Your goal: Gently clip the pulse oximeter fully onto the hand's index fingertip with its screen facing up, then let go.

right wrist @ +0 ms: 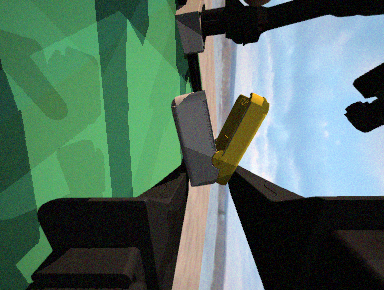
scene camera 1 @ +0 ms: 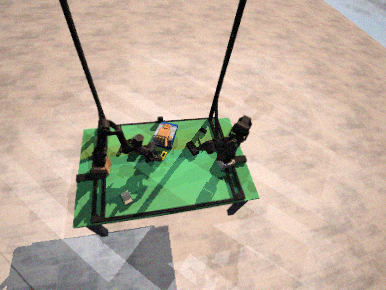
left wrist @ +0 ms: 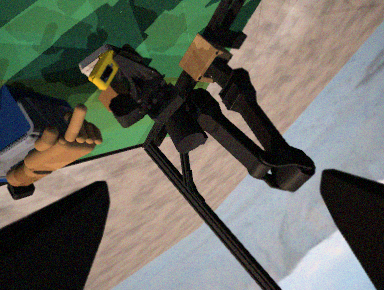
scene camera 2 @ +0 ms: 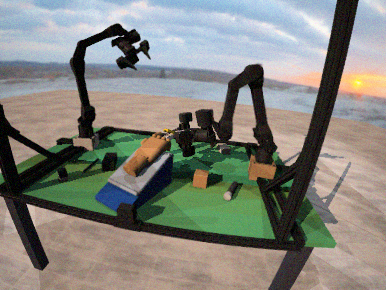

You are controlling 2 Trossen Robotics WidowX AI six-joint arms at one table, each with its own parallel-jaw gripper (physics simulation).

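The pulse oximeter, yellow and grey-white, is held in the air by my right gripper, which is shut on its hinge end. In the right wrist view its grey half and yellow half spread apart at the far end. Its dark screen shows in the left wrist view. The tan hand lies on a sloped wedge; its extended finger is apart from the oximeter in the left wrist view. My left gripper is open, empty and high above the table.
The blue and white wedge supports the hand. An orange block, a grey cylinder, a pale block and a black box stand or lie around. Black frame bars edge the green table.
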